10 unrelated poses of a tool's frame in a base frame.
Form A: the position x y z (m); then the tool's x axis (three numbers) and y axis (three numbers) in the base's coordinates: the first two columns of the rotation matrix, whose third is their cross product.
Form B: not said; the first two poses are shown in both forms.
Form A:
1: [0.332, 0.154, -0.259, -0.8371, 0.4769, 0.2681, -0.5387, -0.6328, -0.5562]
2: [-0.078, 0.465, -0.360, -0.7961, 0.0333, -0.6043, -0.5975, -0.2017, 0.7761]
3: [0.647, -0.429, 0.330, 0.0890, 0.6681, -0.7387, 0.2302, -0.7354, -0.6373]
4: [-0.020, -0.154, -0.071, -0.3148, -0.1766, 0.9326, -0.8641, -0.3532, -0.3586]
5: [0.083, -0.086, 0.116, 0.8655, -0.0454, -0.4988, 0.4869, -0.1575, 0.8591]
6: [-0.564, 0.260, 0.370, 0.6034, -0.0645, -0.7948, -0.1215, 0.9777, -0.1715]
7: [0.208, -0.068, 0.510, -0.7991, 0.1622, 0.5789, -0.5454, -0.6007, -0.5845]
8: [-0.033, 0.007, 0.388, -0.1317, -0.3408, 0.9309, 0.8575, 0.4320, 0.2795]
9: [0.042, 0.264, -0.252, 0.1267, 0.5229, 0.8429, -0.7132, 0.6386, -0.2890]
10: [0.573, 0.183, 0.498, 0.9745, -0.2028, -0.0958, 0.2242, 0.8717, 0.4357]
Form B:
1: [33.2, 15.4, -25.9, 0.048, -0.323, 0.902, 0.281]
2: [-7.8, 46.5, -36.0, -0.237, 0.595, 0.738, 0.214]
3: [64.7, -42.9, 33.0, -0.715, -0.314, 0.597, 0.183]
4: [-2.0, -15.4, -7.1, 0.520, -0.501, 0.638, 0.270]
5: [8.3, -8.6, 11.6, 0.731, 0.151, -0.211, 0.631]
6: [-56.4, 26.0, 37.0, -0.104, 0.445, 0.016, 0.889]
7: [20.8, -6.8, 51.0, 0.241, -0.397, 0.861, 0.205]
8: [-3.3, 0.7, 38.8, -0.224, -0.576, -0.483, 0.620]
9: [4.2, 26.4, -25.2, 0.092, -0.514, 0.415, 0.745]
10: [57.3, 18.3, 49.8, 0.228, 0.024, -0.110, 0.967]
